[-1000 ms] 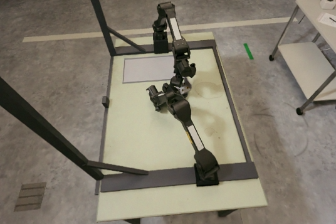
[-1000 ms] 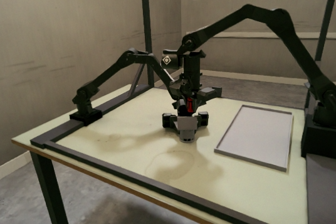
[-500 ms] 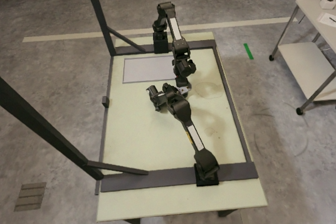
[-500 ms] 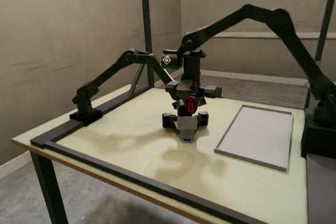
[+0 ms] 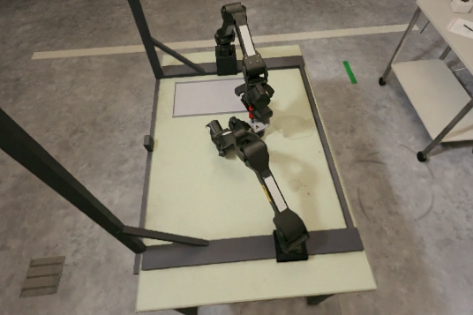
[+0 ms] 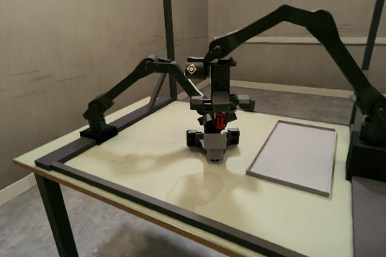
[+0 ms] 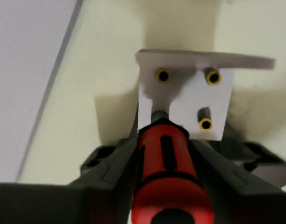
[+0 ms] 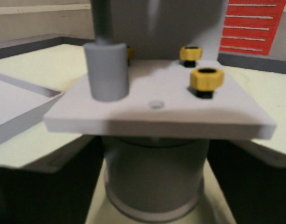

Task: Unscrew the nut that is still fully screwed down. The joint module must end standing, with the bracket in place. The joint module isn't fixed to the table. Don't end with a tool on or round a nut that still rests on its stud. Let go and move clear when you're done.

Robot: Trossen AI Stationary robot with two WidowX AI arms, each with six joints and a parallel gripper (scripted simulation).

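Note:
Right now my left hand is 3 cm above the red-handled nut driver. The rest, counted from my left hand: nut (7 cm below, 3 cm to the right, 1 cm ahead); then pale bracket (7 cm below, 2 cm ahead, 1 cm to the right); then grey joint module (11 cm below, 2 cm ahead, 1 cm to the right).
Right now my right hand is 20 mm short of the grey joint module and 10 mm to the right of it. The rest, counted from my right hand: nut (40 mm above, 10 mm to the right, 10 mm ahead); then pale bracket (40 mm above, 30 mm ahead, 10 mm to the left); then red-handled nut driver (80 mm above, 20 mm to the left).

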